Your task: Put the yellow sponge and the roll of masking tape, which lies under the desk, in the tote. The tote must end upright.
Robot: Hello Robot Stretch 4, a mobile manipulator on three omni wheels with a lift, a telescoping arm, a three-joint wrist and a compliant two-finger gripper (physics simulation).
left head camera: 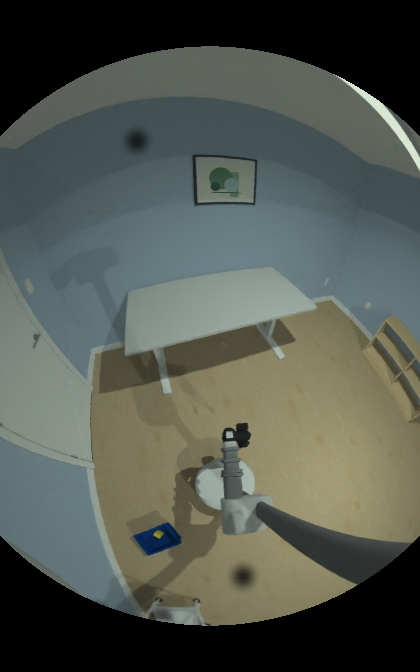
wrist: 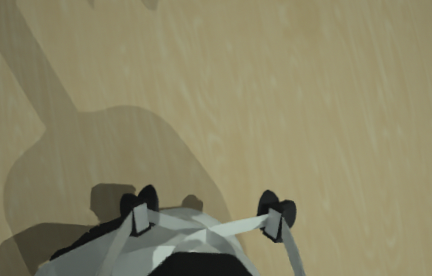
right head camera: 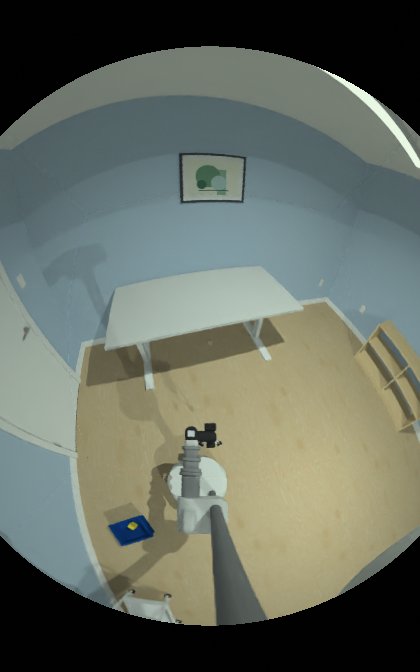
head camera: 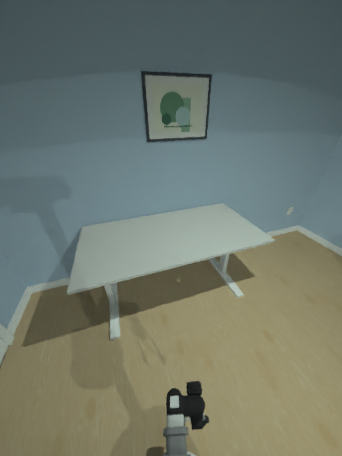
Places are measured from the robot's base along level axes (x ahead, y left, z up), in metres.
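Pixels of known places: gripper, between the fingertips: (wrist: 208,204).
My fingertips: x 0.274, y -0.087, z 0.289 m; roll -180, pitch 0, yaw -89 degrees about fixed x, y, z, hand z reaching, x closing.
Note:
Behind a point stands the place of what it marks.
The blue tote (left head camera: 143,544) (right head camera: 118,536) stands upright on the floor near the left wall, behind my gripper's side of the base. The yellow sponge (left head camera: 158,534) (right head camera: 132,526) lies inside it. A tiny pale tan object, seemingly the roll of masking tape (head camera: 178,280) @[x 1.386, y -0.102, z -0.012 m] (left head camera: 224,344) (right head camera: 210,342), lies on the shaded floor under the white desk (head camera: 170,240) @[x 1.206, y -0.020, z 0.692 m] (left head camera: 215,305) (right head camera: 200,300), between its legs. My gripper (wrist: 208,204) @[x 0.274, y -0.087, z 0.289 m] is open and empty above bare floor, well short of the desk. The tape and the tote do not show in the wrist view.
The desk's left leg (head camera: 114,312) and right leg (head camera: 230,282) reach the floor on either side of the tape. A wooden shelf unit (left head camera: 382,372) (right head camera: 375,382) stands at the right wall. White wheeled furniture (left head camera: 177,615) (right head camera: 147,608) shows at the lower left. A door (left head camera: 40,385) is in the left wall.

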